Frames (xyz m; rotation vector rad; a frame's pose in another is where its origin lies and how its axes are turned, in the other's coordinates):
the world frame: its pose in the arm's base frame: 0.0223 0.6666 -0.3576 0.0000 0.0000 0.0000
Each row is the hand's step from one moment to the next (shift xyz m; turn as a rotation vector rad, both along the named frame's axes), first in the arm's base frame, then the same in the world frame.
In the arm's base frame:
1: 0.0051 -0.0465 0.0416 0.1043 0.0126 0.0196
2: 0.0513 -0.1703 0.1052 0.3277 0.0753 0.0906
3: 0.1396 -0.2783 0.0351 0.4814 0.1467 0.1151
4: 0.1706 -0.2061 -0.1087 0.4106 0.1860 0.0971
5: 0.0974 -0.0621 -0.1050 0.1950 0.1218 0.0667
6: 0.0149 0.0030 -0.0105 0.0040 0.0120 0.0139
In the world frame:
1: 0.0051 -0.0465 0.0416 0.1043 0.0126 0.0196
2: 0.0513 -0.1703 0.1052 0.3277 0.0753 0.0906
3: 0.1396 -0.2783 0.0351 0.4814 0.1467 0.1151
4: 0.1706 -0.2061 -0.1087 0.4106 0.1860 0.0971
5: 0.0974 -0.0621 -0.1050 0.1950 0.1218 0.0667
6: 0.0149 0.0030 -0.0105 0.0040 0.0120 0.0139

